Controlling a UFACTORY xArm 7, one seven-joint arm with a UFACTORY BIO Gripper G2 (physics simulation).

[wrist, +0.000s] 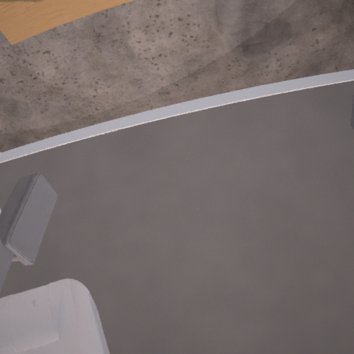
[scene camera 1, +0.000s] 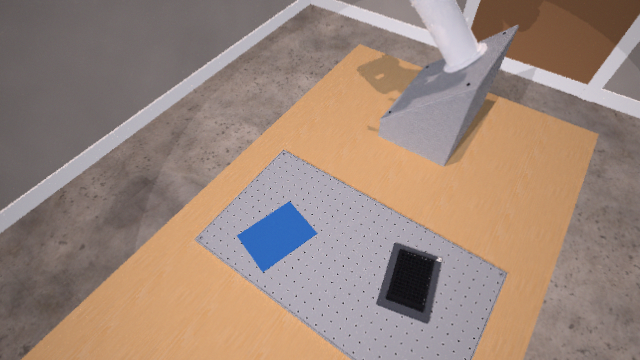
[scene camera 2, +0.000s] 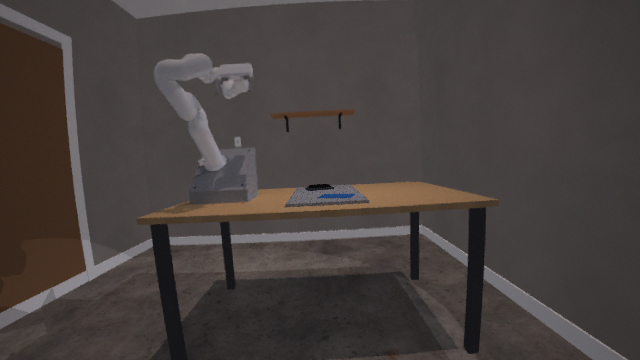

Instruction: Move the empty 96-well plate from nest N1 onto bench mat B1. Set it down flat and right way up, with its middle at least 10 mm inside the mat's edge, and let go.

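Frame: origin at the arm's base, x ahead, y left, z up, level; metres.
Where they show: hand, tool point: (scene camera 2: 233, 89); arm's base, link origin: (scene camera 1: 465, 59) (scene camera 2: 215, 163).
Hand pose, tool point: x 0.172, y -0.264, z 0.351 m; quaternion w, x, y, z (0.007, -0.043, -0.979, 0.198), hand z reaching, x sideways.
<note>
Things, the pixels of their top centre, and the offset from my tool point. "spot": a spot on its surface instead. Level surfaces: height alone.
- black 96-well plate, top centre: (scene camera 1: 411, 277) (scene camera 2: 319, 185) dx +0.442, dy +0.342, dz -0.525 m
- dark grey nest, surface spot: (scene camera 1: 406, 310) spot: dx +0.513, dy +0.357, dz -0.540 m
- blue bench mat, surface height: dz -0.549 m
- grey perforated board, surface height: dz -0.551 m
- wooden table, surface height: dz -0.564 m
The black 96-well plate (scene camera 1: 411, 280) (scene camera 2: 320, 186) lies flat in the dark grey nest (scene camera 1: 406, 310), with a small light spot at one corner of the nest. The blue bench mat (scene camera 1: 277, 236) (scene camera 2: 336, 196) lies flat, apart from the nest, and bears nothing. My gripper (scene camera 2: 235, 88) (wrist: 191, 166) is open and empty. It is high above the table on the robot base's side, well away from plate and mat. In the wrist view one grey finger shows at the left and a sliver of the other at the right edge. Plate and mat do not show in the wrist view.
The nest and mat are on a grey perforated board (scene camera 1: 345, 240) (scene camera 2: 300, 201) on the wooden table (scene camera 1: 525, 185) (scene camera 2: 425, 193). The sloped grey robot base (scene camera 1: 425, 120) (scene camera 2: 225, 185) stands behind the board. A wooden shelf (scene camera 2: 312, 114) is on the wall.
</note>
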